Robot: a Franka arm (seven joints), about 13 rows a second.
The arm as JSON. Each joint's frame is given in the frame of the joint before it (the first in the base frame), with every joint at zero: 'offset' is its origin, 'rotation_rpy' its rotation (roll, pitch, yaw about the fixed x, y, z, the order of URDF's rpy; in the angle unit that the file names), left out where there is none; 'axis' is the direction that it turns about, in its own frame. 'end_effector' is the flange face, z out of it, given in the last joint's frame.
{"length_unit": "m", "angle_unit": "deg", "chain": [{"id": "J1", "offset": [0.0, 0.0, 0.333], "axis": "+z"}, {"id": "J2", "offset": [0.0, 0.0, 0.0], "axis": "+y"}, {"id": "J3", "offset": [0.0, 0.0, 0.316], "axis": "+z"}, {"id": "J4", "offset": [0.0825, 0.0, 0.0], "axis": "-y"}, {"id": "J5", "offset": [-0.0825, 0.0, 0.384], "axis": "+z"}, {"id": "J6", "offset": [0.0, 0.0, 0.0], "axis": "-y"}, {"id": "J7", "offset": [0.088, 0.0, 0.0], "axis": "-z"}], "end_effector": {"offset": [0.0, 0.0, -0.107], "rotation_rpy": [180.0, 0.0, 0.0]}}
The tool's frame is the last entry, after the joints.
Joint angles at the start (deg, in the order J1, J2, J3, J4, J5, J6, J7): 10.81, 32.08, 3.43, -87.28, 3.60, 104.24, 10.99
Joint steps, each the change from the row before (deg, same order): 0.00, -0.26, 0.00, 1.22, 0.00, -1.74, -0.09; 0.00, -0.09, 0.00, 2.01, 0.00, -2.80, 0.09; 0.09, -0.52, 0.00, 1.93, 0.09, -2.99, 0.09; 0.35, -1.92, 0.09, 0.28, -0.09, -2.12, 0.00; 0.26, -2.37, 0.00, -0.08, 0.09, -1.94, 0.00; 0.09, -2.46, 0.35, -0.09, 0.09, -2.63, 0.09; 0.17, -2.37, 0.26, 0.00, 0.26, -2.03, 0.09; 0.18, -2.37, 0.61, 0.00, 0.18, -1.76, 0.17; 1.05, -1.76, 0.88, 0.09, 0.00, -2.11, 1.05
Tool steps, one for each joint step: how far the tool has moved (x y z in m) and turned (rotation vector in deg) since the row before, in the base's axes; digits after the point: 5 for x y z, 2 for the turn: 0.00125, 0.00027, 0.01055, 0.00, 0.25, 0.20; 0.00170, 0.00035, 0.01363, -0.12, 0.69, 0.10; 0.00004, 0.00122, 0.01804, -0.02, 0.55, 0.17; -0.00609, 0.00375, 0.02263, -0.06, -0.11, 0.64; -0.00772, 0.00171, 0.02502, 0.09, -0.34, 0.40; -0.01077, 0.00247, 0.02508, 0.05, 0.28, 0.53; -0.01019, 0.00287, 0.02491, 0.30, -0.27, 0.44; -0.01159, 0.00585, 0.02483, 0.36, -0.53, 0.72; -0.01515, 0.01679, 0.01817, -0.21, 0.29, 1.09
